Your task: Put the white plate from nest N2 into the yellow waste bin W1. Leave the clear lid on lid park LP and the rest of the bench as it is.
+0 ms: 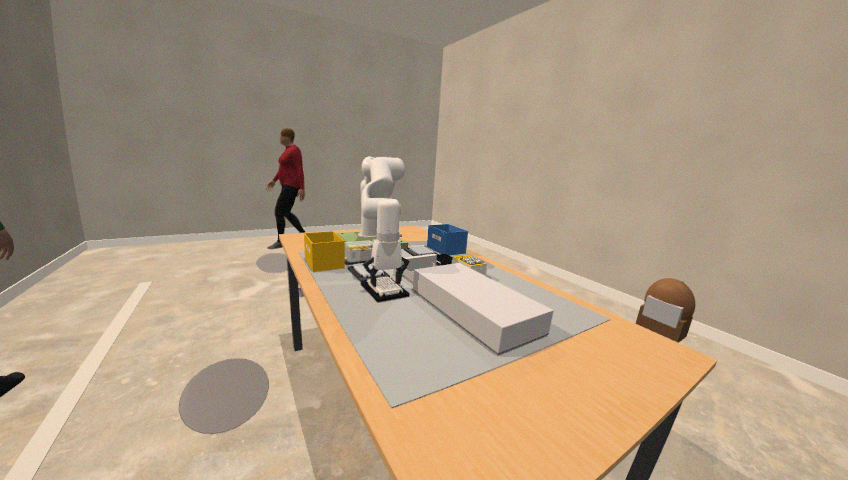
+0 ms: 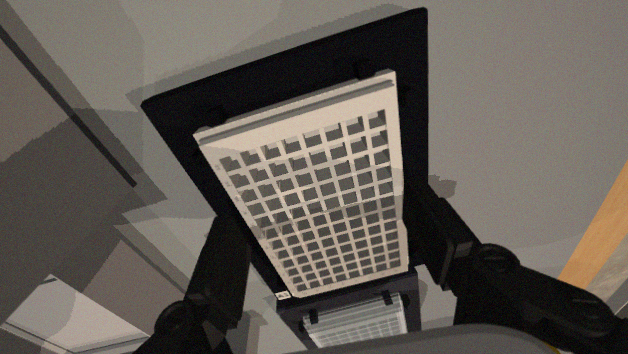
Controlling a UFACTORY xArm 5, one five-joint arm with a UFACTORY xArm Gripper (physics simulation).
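Places are measured from the arm's base along level axes (x ahead, y left, z up), in millimetres.
Pixels of known places: gripper, fingertip midpoint: (image 1: pixel 386 284) (image 2: pixel 320 215); arm's base at its link origin: (image 1: pixel 369 235).
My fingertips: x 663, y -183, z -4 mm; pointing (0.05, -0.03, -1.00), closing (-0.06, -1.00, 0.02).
Note:
For each thing: its top centre in the pictures, then the offset to it from my fingertips. "*": a spot on its surface instead.
- white plate at its top centre: (image 2: pixel 329 224) (image 1: pixel 384 283) 7 mm back, 3 mm right, 1 mm up
- black nest at its top centre: (image 2: pixel 329 219) (image 1: pixel 384 284) 7 mm back, 3 mm right, 3 mm down
- yellow waste bin at its top centre: (image 1: pixel 323 236) 364 mm back, 138 mm right, 95 mm up
- second black holder at a spot on its surface: (image 2: pixel 292 316) * 119 mm back, 53 mm left, 13 mm down
- blue bin at its top centre: (image 1: pixel 447 228) 368 mm back, 508 mm left, 95 mm up
- yellow-topped rack at its top centre: (image 1: pixel 469 259) 8 mm back, 376 mm left, 52 mm up
- grey block at a spot on its surface: (image 1: pixel 419 256) * 124 mm back, 203 mm left, 45 mm up
The white plate (image 1: pixel 389 285) (image 2: pixel 320 119), a grid of square wells, lies flat in a black nest (image 1: pixel 392 297) (image 2: pixel 290 75); no N2 label is readable. My gripper (image 1: pixel 386 284) (image 2: pixel 320 215) is open and empty, pointing down, one finger beside each long side of the plate. I see no finger contact. The yellow waste bin (image 1: pixel 324 252) stands at the far left of the table. A clear, gridded piece (image 2: pixel 357 320) sits in a second black holder (image 2: pixel 292 316) behind the plate; whether it is the lid on LP I cannot tell.
A long pale box (image 1: pixel 476 297) stands right of the nest. A blue bin (image 1: pixel 447 240) and a yellow-topped rack (image 1: pixel 470 260) stand farther back. A grey block (image 1: pixel 419 256) is behind the arm's right side. A person in red (image 1: pixel 290 169) is beyond the table.

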